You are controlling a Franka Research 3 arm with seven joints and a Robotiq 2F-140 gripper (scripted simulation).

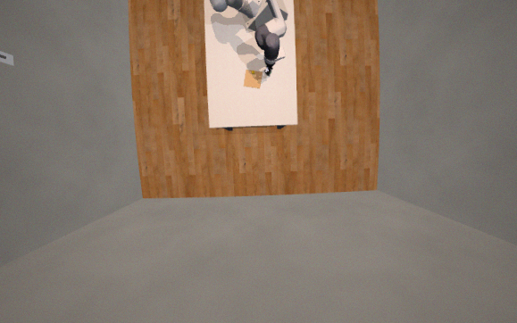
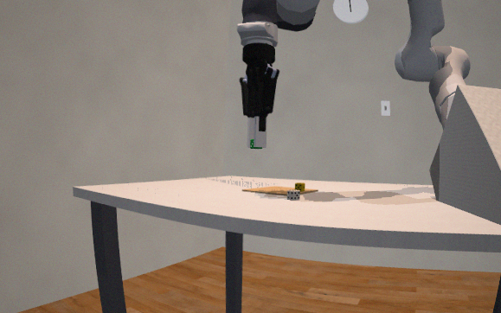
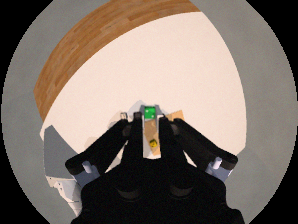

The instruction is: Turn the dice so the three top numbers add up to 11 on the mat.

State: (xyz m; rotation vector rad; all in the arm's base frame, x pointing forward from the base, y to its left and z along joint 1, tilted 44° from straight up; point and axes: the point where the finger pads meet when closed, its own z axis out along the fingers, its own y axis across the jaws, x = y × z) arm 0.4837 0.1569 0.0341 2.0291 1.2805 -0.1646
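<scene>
My hand is 10 mm past the tan mat, 130 mm to the left of it and 140 mm above it. The rest, counted from my hand: yellow die 60 mm behind, 120 mm to the right, 130 mm below; then white die 90 mm behind, 10 mm to the left, 130 mm below; then green die 30 mm below.
</scene>
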